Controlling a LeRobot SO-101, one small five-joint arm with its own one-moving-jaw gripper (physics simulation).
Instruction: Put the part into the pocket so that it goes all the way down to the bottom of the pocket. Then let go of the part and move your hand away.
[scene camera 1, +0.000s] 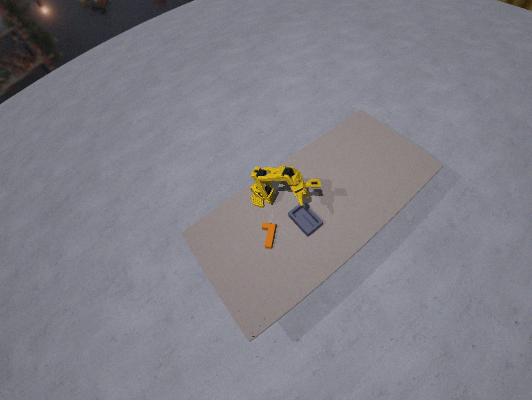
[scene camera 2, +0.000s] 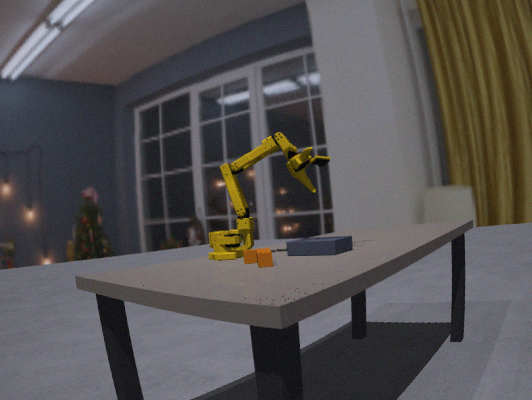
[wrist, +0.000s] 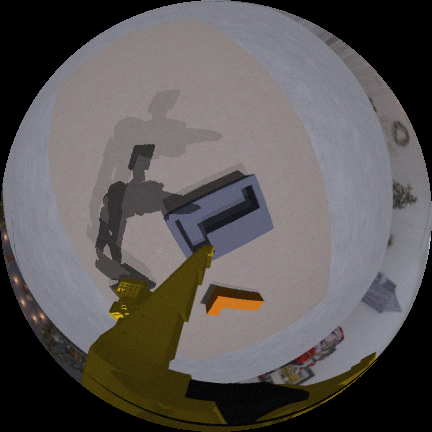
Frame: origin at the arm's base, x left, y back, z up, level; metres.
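Seen in the pictures: hand at its tool point: (scene camera 1: 307, 197) (scene camera 2: 314, 190) (wrist: 212, 254); arm's base at its link origin: (scene camera 1: 264, 200) (scene camera 2: 236, 257) (wrist: 145, 293).
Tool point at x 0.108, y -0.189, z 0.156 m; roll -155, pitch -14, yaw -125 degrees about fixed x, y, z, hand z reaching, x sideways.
Note:
Pixels of each thing's middle, then the offset from my tool point to it. Level surfaces: height alone.
- orange L-shaped part at the middle of its body: (scene camera 2: 257, 257) (wrist: 234, 303) (scene camera 1: 267, 235) dx -0.211, dy +0.028, dz -0.141 m
- blue-grey block at the middle of its body: (wrist: 220, 220) (scene camera 2: 319, 245) (scene camera 1: 305, 218) dx -0.028, dy -0.021, dz -0.138 m
- beige table top at its surface level: dz -0.156 m
The orange L-shaped part (scene camera 1: 270, 236) (scene camera 2: 265, 258) (wrist: 240, 303) lies flat on the table, outside the pocket and a little apart from the block. The blue-grey block (scene camera 1: 309, 231) (scene camera 2: 320, 247) (wrist: 247, 229) lies on the table with its L-shaped pocket facing up; part of the pocket is dark with shadow in the wrist view. My gripper (scene camera 1: 311, 194) (scene camera 2: 321, 176) (wrist: 292, 301) is wide open and empty, high above the table. In the wrist view its fixed jaw tip overlaps the block's near edge, and the moving jaw is swung far out to the lower right.
The yellow arm base (scene camera 1: 261, 196) (scene camera 2: 227, 245) (wrist: 129, 289) stands at the table's long edge, near the part and the block. The beige table top (scene camera 1: 360, 150) (scene camera 2: 190, 282) (wrist: 125, 65) carries them all. The arm's shadows fall beside the block in the wrist view.

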